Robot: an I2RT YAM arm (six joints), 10 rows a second.
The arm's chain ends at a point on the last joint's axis. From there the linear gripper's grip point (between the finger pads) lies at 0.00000 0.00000 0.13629 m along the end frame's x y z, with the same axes.
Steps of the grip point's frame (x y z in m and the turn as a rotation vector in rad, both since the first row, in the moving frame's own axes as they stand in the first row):
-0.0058 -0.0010 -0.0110 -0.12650 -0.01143 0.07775
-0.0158 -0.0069 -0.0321 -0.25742 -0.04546 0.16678
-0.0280 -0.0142 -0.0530 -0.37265 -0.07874 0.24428
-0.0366 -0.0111 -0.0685 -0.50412 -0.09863 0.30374
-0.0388 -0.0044 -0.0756 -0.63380 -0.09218 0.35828
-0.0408 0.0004 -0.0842 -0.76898 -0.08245 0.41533
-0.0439 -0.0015 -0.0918 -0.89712 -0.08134 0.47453
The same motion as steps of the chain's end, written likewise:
-0.0036 -0.0181 -0.0099 -0.12650 -0.01143 0.07775
-0.0068 -0.0409 -0.0275 -0.25742 -0.04546 0.16678
-0.0115 -0.0620 -0.0433 -0.37265 -0.07874 0.24428
-0.0138 -0.0738 -0.0510 -0.50412 -0.09863 0.30374
-0.0125 -0.0811 -0.0489 -0.63380 -0.09218 0.35828
-0.0105 -0.0893 -0.0460 -0.76898 -0.08245 0.41533
-0.0080 -0.1013 -0.0411 -0.89712 -0.08134 0.47453

